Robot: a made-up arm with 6 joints. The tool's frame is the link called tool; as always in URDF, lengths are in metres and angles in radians.
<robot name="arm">
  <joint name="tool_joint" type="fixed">
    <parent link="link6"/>
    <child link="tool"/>
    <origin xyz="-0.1 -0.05 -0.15" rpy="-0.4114 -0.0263 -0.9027"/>
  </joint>
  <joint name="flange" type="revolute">
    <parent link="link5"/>
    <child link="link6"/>
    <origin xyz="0.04 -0.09 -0.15" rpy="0 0 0"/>
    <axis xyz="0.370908 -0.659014 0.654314"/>
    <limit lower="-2.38" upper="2.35" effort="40" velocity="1.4"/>
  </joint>
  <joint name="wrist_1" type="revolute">
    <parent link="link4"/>
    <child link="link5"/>
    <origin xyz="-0.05 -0.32 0.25" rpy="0 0 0"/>
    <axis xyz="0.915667 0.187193 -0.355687"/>
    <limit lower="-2.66" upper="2.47" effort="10" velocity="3.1"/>
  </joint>
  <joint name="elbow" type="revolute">
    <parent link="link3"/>
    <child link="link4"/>
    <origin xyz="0.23 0.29 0.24" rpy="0 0 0"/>
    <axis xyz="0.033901 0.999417 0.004"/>
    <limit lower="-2.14" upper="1.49" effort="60" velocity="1"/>
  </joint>
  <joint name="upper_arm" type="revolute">
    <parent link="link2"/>
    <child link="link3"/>
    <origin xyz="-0.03 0 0.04" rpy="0 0 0"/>
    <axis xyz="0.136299 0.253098 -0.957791"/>
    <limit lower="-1.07" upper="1.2" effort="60" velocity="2.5"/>
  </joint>
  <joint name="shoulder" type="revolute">
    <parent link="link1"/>
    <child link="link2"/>
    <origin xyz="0.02 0.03 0.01" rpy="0 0 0"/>
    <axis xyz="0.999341 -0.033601 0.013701"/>
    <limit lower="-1.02" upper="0.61" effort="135" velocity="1.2"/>
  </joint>
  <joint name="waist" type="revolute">
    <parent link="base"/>
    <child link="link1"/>
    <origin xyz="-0.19 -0.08 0.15" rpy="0 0 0"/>
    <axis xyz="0 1 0"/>
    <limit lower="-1.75" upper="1.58" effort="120" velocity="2.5"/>
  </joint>
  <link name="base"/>
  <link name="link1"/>
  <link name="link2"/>
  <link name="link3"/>
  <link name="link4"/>
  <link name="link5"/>
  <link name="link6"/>
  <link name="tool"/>
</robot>
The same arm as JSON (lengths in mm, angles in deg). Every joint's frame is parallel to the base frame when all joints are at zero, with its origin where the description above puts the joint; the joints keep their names.
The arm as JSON. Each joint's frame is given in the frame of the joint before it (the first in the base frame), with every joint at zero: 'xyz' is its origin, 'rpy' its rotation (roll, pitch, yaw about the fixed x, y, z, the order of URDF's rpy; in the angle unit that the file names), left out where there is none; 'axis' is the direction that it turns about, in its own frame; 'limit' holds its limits. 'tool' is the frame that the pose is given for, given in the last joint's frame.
{"units": {"length": "mm", "angle": "deg"}, "joints": [{"name": "waist", "type": "revolute", "origin": {"xyz": [-190.0, -80.0, 150.0]}, "axis": [0.0, 1.0, 0.0], "limit": {"lower": -100.27, "upper": 90.53}}, {"name": "shoulder", "type": "revolute", "origin": {"xyz": [20.0, 30.0, 10.0]}, "axis": [0.999341, -0.033601, 0.013701], "limit": {"lower": -58.44, "upper": 34.95}}, {"name": "upper_arm", "type": "revolute", "origin": {"xyz": [-30.0, 0.0, 40.0]}, "axis": [0.136299, 0.253098, -0.957791], "limit": {"lower": -61.31, "upper": 68.75}}, {"name": "elbow", "type": "revolute", "origin": {"xyz": [230.0, 290.0, 240.0]}, "axis": [0.033901, 0.999417, 0.004], "limit": {"lower": -122.61, "upper": 85.37}}, {"name": "wrist_1", "type": "revolute", "origin": {"xyz": [-50.0, -320.0, 250.0]}, "axis": [0.915667, 0.187193, -0.355687], "limit": {"lower": -152.41, "upper": 141.52}}, {"name": "flange", "type": "revolute", "origin": {"xyz": [40.0, -90.0, -150.0]}, "axis": [0.370908, -0.659014, 0.654314], "limit": {"lower": -136.36, "upper": 134.65}}], "tool": {"origin": {"xyz": [-100.0, -50.0, -150.0], "rpy": [-23.57, -1.51, -51.72]}}}
